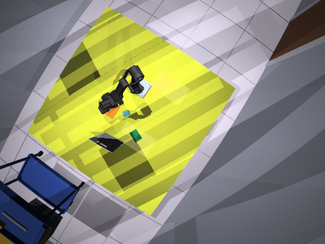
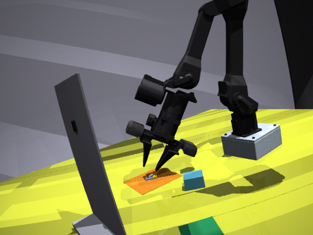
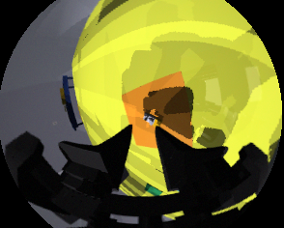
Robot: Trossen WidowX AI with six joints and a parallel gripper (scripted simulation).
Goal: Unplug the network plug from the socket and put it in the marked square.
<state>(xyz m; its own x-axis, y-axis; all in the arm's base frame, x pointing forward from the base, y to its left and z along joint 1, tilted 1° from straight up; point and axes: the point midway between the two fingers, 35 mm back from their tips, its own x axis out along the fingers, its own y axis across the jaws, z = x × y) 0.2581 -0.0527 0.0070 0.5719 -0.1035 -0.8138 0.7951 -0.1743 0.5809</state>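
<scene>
The network plug lies 20 mm below my gripper tip. The rest, counted from my gripper tip: flat green patch: 10 mm ahead, 290 mm to the left, 30 mm below; orange marked square: 30 mm below; grey upright panel: 150 mm ahead, 190 mm to the left, 100 mm above.
</scene>
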